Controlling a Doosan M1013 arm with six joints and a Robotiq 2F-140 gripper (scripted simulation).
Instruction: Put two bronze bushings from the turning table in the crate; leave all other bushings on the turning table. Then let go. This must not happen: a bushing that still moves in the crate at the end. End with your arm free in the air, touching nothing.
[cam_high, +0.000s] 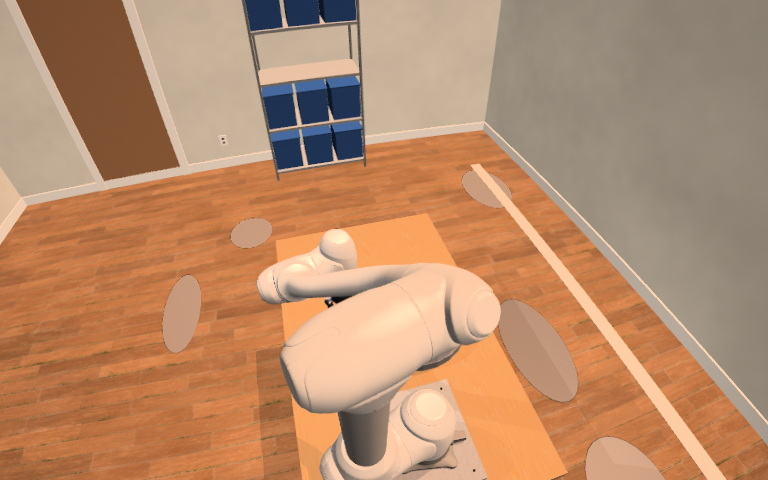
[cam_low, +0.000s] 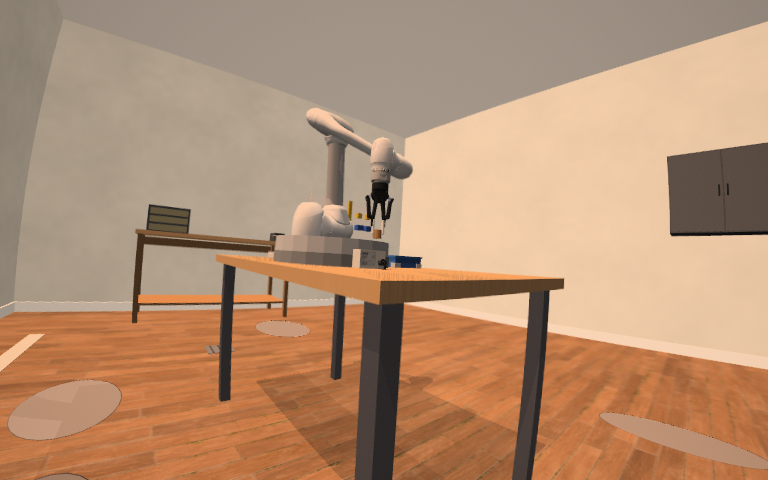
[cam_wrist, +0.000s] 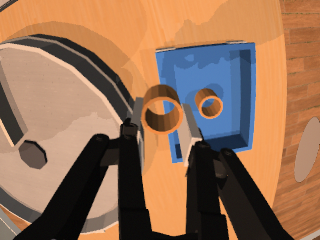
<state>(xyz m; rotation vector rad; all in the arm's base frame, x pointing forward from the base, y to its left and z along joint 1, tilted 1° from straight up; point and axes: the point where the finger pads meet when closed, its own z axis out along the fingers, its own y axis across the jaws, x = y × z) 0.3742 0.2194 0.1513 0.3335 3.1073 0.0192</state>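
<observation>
Right now the crate is 150 mm below my hand, 80 mm to the left of it and 40 mm ahead of it. The rest, counted from my hand: round grey turning table: 250 mm to the right, 120 mm below, 110 mm ahead.
</observation>
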